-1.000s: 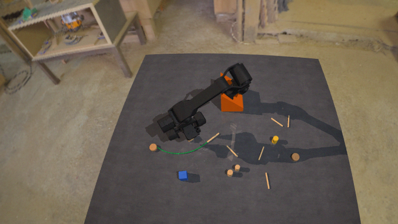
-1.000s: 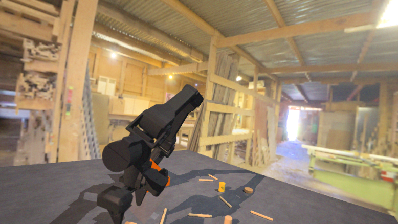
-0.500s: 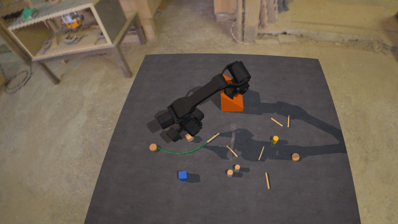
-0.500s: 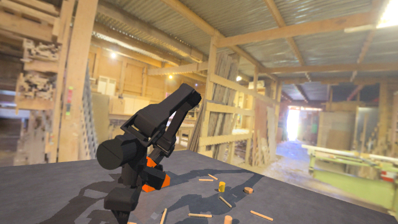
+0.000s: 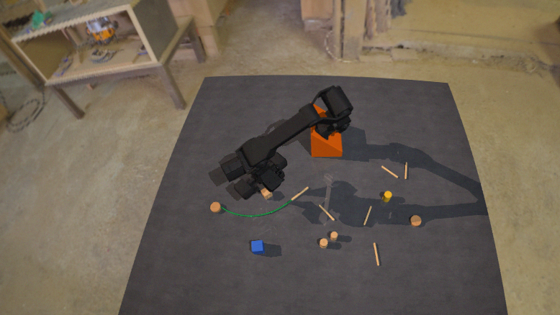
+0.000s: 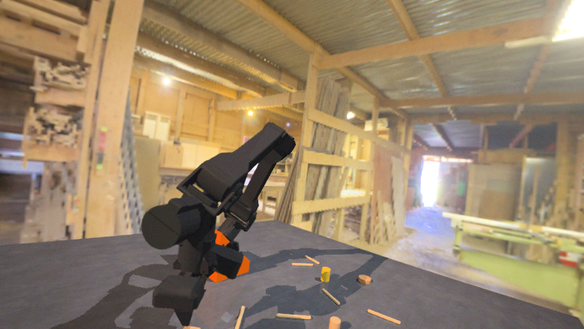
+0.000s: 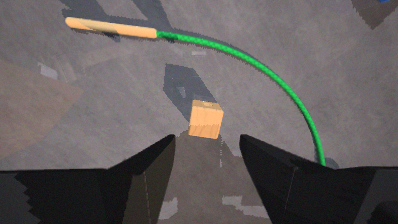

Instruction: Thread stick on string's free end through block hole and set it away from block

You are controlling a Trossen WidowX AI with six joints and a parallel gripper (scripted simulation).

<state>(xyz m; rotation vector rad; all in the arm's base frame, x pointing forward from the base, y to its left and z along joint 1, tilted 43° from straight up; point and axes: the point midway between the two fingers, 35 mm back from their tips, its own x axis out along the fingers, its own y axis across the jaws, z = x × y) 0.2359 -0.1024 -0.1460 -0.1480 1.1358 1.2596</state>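
My gripper tip is 50 mm above the wooden block. Also, from my gripper tip: blue cube 210 mm ahead, 40 mm below, 10 mm to the left; then thin wooden stick 110 mm to the left, 60 mm below, 10 mm behind; then round wooden button 180 mm to the right, 80 mm ahead, 50 mm below.
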